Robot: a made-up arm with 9 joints. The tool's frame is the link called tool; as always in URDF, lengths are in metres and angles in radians.
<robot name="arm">
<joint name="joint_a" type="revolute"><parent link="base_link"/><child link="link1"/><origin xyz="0 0 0.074" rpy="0 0 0"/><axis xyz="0 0 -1"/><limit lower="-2.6" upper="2.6"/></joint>
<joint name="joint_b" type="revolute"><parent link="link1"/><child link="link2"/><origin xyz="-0.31 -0.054 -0.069" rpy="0 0 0"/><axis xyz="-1 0 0"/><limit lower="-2.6" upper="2.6"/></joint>
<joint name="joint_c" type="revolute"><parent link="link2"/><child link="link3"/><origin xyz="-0.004 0.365 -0.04" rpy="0 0 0"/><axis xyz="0 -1 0"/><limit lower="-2.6" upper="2.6"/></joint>
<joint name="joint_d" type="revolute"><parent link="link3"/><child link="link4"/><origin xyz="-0.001 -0.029 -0.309" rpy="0 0 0"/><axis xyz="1 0 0"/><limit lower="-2.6" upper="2.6"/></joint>
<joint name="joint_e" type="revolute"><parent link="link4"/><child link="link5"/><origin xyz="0.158 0.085 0.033" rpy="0 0 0"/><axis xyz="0 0 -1"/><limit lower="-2.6" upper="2.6"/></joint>
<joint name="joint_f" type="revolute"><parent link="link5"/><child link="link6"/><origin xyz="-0.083 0.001 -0.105" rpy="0 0 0"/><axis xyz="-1 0 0"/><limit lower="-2.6" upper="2.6"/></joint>
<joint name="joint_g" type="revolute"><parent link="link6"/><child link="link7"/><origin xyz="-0.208 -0.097 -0.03" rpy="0 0 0"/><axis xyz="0 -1 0"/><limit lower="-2.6" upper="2.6"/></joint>
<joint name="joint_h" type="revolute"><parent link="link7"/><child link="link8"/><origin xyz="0.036 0.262 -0.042" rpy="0 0 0"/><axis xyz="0 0 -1"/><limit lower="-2.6" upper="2.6"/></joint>
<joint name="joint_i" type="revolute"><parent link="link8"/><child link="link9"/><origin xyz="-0.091 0.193 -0.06" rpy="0 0 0"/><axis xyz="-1 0 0"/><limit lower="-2.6" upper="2.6"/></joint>
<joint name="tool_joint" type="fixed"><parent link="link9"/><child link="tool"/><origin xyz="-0.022 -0.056 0.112" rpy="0 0 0"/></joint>
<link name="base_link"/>
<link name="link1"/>
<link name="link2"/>
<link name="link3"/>
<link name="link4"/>
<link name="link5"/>
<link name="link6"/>
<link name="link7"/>
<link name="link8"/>
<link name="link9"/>
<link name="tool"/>
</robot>
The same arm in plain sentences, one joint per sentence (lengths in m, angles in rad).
The arm has nine revolute joints in a row. What follows holds with every joint at zero, and every direction is one of the base frame's. The first joint lies 0.074 m along +z from the base frame's origin and rotates about -z, from -2.6 to 2.6 rad. The second joint lies 0.31 m along -x and 0.054 m along -y and 0.069 m along -z from the first joint and rotates about -x, from -2.6 to 2.6 rad. The third joint lies 0.004 m along -x and 0.365 m along +y and 0.04 m along -z from the second joint and rotates about -y, from -2.6 to 2.6 rad. The fourth joint lies 0.001 m along -x and 0.029 m along -y and 0.309 m along -z from the third joint and rotates about +x, from -2.6 to 2.6 rad. The fifth joint lies 0.158 m along +x and 0.085 m along +y and 0.033 m along +z from the fourth joint and rotates about -z, from -2.6 to 2.6 rad. The sixth joint lies 0.083 m along -x and 0.001 m along +y and 0.105 m along -z from the fifth joint and rotates about -x, from -2.6 to 2.6 rad. The seventh joint lies 0.208 m along -x and 0.097 m along -y and 0.03 m along -z from the sixth joint and rotates about -y, from -2.6 to 2.6 rad. The eighth joint lies 0.036 m along +x and 0.262 m along +y and 0.042 m along -z from the seventh joint and rotates about -z, from -2.6 to 2.6 rad. The ninth joint lies 0.091 m along -x and 0.193 m along +y and 0.06 m along -z from the eighth joint and rotates about -x, from -2.6 to 2.6 rad. The tool frame, which is the frame that the pose is given for, lies 0.022 m along -x and 0.056 m along -y and 0.112 m along +z from the ninth joint; its axes are parallel to the base frame's.
